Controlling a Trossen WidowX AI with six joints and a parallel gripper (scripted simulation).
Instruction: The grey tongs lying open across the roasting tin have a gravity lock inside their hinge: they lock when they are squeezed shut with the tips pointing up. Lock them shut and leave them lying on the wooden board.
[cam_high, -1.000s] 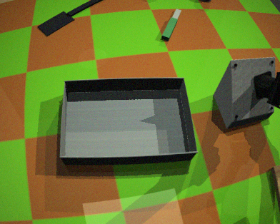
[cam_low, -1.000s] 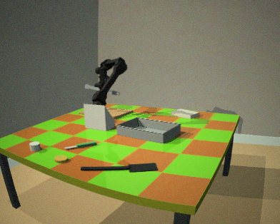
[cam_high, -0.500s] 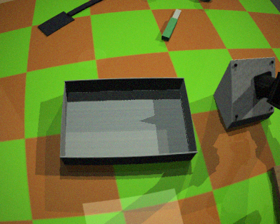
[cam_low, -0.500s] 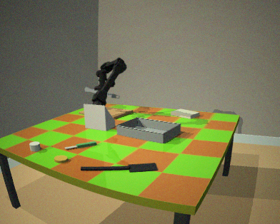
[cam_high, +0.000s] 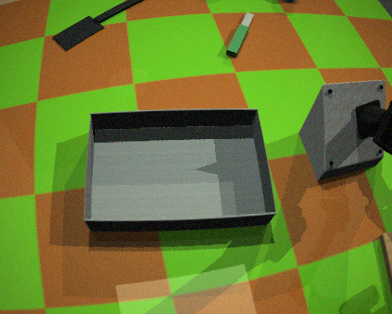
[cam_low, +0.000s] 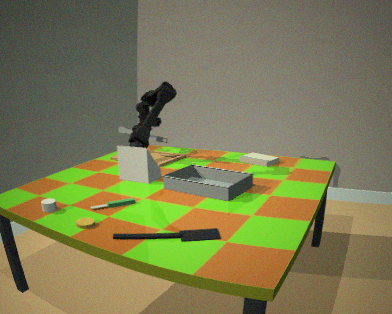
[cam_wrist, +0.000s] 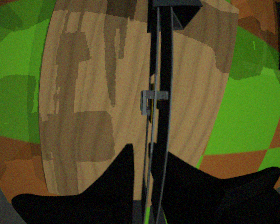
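Right now my gripper tip is 8 cm above the wooden board and 1 cm short of it. Round my gripper tip: grey roasting tin: 48 cm ahead, 41 cm to the right, 6 cm below; yellow disc: 92 cm to the right, 21 cm ahead, 8 cm below; pale flat board: 61 cm ahead, 8 cm below, 6 cm to the left.
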